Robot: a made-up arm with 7 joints. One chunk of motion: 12 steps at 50 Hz.
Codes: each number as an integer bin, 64 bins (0 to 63) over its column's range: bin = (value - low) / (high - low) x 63, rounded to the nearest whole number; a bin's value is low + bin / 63 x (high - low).
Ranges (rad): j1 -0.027..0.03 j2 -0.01..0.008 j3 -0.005..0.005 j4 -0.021..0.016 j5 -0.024..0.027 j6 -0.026..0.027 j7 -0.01..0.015
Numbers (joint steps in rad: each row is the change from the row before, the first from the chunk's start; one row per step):
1: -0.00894 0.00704 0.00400 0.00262 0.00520 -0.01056 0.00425
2: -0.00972 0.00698 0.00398 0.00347 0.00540 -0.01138 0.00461
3: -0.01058 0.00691 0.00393 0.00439 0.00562 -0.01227 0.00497
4: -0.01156 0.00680 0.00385 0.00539 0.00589 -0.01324 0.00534
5: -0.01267 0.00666 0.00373 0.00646 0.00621 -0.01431 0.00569
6: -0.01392 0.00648 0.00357 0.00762 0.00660 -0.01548 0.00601
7: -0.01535 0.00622 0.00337 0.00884 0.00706 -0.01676 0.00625
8: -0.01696 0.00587 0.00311 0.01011 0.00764 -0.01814 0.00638
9: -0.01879 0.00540 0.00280 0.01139 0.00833 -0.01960 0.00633
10: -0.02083 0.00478 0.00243 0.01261 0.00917 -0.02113 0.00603
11: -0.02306 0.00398 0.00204 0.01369 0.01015 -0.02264 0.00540
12: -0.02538 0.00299 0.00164 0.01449 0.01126 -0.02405 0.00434
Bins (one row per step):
1: 20 60 57 40 36 18 36
2: 19 59 57 42 36 17 37
3: 18 59 56 43 37 16 38
4: 17 59 56 45 37 15 39
5: 16 58 55 47 37 14 40
6: 14 58 54 49 38 13 40
7: 13 57 53 51 38 11 41
8: 11 56 51 53 39 9 41
9: 9 54 49 55 40 8 41
10: 7 52 47 57 41 6 40
11: 4 49 44 59 42 4 39
12: 2 45 42 60 44 2 36

